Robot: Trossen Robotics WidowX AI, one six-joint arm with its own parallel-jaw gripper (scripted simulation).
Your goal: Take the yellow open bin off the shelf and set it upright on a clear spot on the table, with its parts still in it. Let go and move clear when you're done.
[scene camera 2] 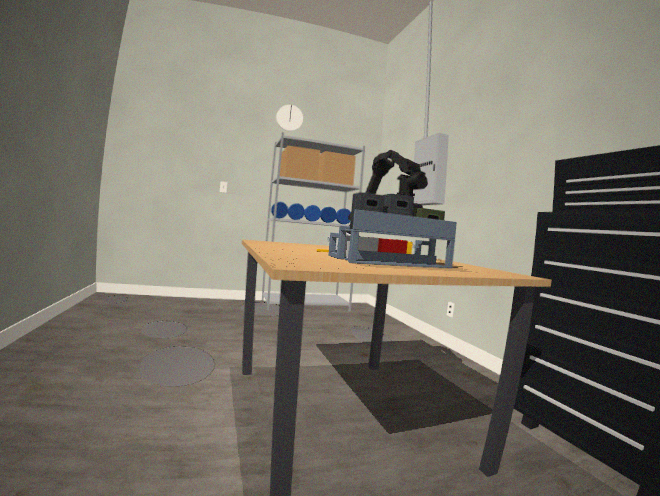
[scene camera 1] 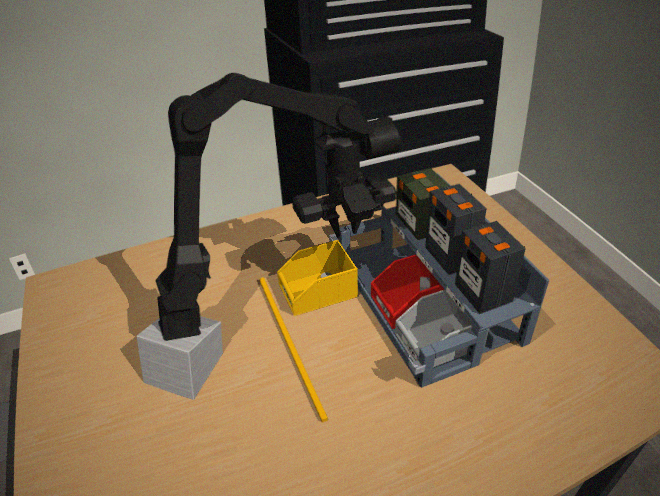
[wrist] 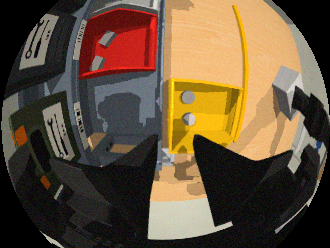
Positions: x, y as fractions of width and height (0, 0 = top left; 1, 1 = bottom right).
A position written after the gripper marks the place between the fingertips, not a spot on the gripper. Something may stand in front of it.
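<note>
Gripper (scene camera 1: 0.52, 0.47), (wrist: 0.53, 0.56). Yellow open bin (scene camera 1: 0.46, 0.56), (wrist: 0.66, 0.44). Red bin (scene camera 1: 0.61, 0.57), (wrist: 0.40, 0.20). Grey bin (scene camera 1: 0.64, 0.65).
</note>
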